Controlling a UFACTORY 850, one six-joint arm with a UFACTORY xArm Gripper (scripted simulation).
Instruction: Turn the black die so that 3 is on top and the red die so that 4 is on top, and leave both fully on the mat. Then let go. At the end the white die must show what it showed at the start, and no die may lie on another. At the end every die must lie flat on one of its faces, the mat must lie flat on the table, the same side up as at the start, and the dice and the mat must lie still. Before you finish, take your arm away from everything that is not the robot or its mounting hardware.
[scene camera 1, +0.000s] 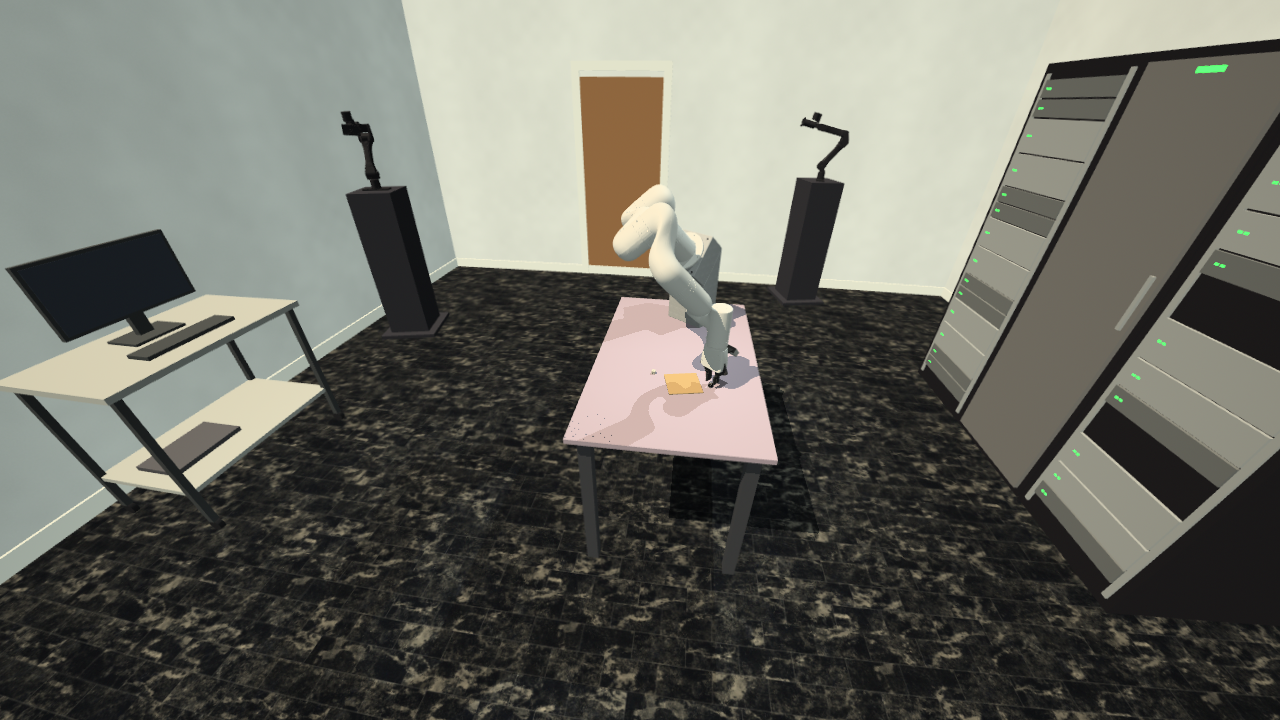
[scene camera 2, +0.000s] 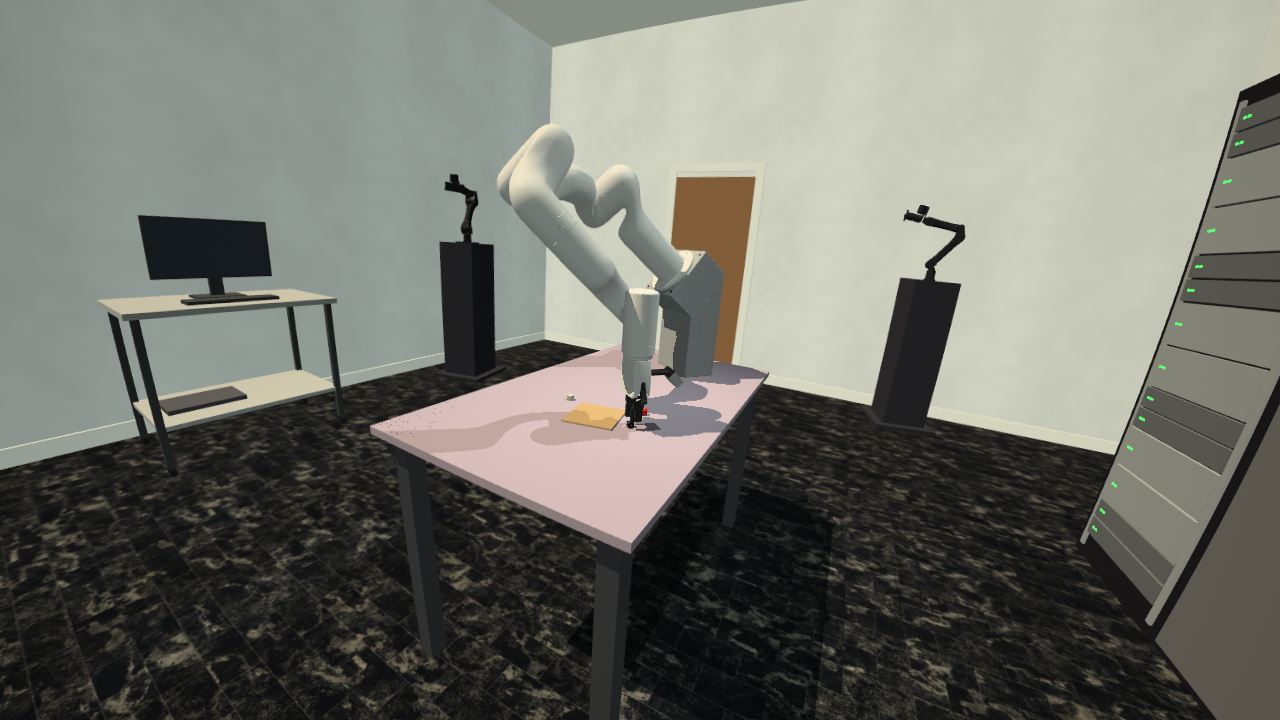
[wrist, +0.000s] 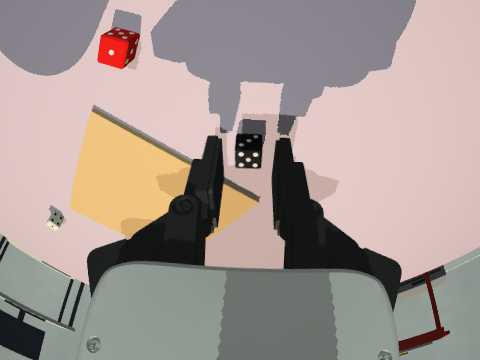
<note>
In view: my gripper (scene camera 2: 633, 419), a mat (scene camera 2: 591, 415), a black die (wrist: 248, 147) and a red die (wrist: 117, 48).
The mat is seen too in the wrist view (wrist: 124, 180). My gripper shows as well in scene camera 1 (scene camera 1: 711, 381) and in the wrist view (wrist: 248, 156). Scene camera 1 does not show the red die, which is hidden by my gripper.
</note>
